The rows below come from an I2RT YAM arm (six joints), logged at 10 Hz.
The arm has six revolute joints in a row. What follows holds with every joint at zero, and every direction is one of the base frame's.
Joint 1 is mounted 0.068 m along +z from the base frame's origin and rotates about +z.
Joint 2 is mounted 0.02 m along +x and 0.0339 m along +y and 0.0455 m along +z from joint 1 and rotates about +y.
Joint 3 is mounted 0.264 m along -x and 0.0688 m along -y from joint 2 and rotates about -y.
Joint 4 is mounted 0.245 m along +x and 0.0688 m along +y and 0.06 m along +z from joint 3 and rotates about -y.
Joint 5 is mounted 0.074 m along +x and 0.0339 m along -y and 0.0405 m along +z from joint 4 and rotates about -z.
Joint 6 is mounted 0.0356 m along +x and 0.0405 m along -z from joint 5 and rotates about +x.
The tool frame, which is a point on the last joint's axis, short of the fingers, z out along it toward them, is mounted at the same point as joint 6; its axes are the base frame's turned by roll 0, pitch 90 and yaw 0 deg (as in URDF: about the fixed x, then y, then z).
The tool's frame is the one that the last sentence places.
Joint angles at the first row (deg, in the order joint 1, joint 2, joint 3, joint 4, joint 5, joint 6):
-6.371 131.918 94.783 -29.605 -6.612 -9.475
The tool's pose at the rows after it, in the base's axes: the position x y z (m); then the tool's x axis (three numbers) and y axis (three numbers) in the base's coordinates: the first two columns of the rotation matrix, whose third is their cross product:
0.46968, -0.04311, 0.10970, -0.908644, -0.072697, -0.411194, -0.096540, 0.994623, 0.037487
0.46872, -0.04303, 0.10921, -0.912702, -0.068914, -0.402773, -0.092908, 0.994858, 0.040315
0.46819, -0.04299, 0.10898, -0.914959, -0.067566, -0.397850, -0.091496, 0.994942, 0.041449
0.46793, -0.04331, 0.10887, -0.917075, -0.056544, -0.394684, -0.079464, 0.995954, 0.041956
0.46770, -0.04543, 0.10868, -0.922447, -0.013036, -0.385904, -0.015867, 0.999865, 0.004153
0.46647, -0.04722, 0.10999, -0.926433, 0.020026, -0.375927, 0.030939, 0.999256, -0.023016
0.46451, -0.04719, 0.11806, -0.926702, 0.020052, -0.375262, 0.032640, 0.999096, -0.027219
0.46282, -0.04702, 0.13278, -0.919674, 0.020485, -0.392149, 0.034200, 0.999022, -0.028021
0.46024, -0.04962, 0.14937, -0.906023, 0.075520, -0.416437, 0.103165, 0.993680, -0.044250
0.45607, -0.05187, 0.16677, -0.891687, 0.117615, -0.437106, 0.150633, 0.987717, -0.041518
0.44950, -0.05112, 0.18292, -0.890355, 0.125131, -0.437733, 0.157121, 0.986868, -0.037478
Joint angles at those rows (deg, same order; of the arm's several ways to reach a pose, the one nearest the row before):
-5.737 131.918 94.806 -29.344 -6.546 -9.453
-5.738 131.917 94.782 -29.845 -6.524 -9.257
-5.738 131.919 94.784 -30.152 -6.502 -9.191
-5.760 131.918 94.783 -30.283 -6.240 -8.579
-5.759 131.917 94.781 -30.326 -2.787 -6.065
-5.803 131.699 94.806 -30.984 -0.295 -4.229
-5.803 130.584 94.849 -32.163 -0.033 -4.230
-5.804 128.682 94.979 -33.147 -0.033 -4.164
-5.978 126.474 94.978 -33.845 2.284 -1.104
-6.240 124.094 94.981 -35.026 3.202 1.147
-6.240 121.711 94.981 -37.387 3.159 1.585

